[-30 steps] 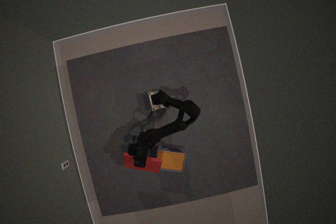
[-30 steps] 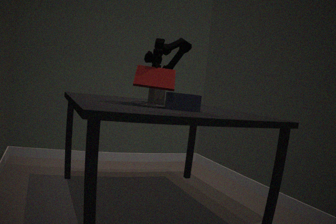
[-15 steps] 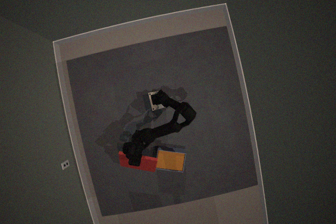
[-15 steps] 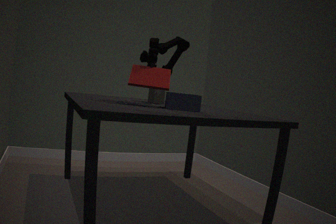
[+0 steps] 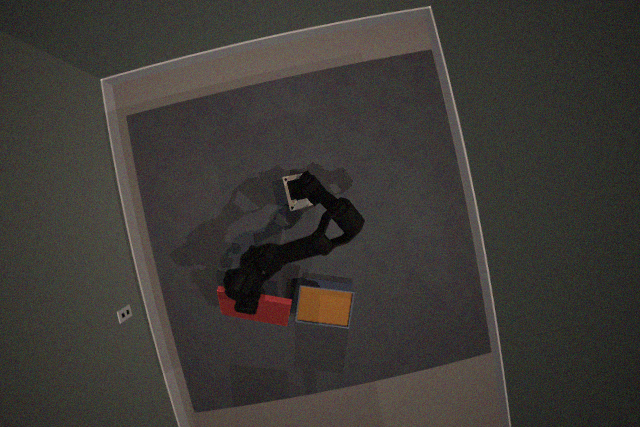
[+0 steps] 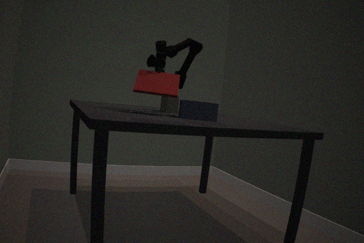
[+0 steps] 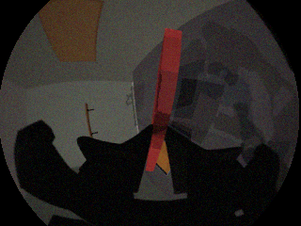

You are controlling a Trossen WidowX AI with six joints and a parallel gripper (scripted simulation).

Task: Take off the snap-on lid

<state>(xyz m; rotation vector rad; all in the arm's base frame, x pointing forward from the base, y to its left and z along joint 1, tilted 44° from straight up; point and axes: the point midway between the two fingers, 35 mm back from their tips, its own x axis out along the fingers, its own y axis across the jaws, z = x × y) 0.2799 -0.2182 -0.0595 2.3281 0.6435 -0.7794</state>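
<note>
Right now my gripper tip is 6 cm short of the lid, 5 cm above it and 3 cm to the left of it. Also, from my gripper tip: grey-blue storage box 20 cm to the left, 18 cm below, 14 cm ahead.
</note>
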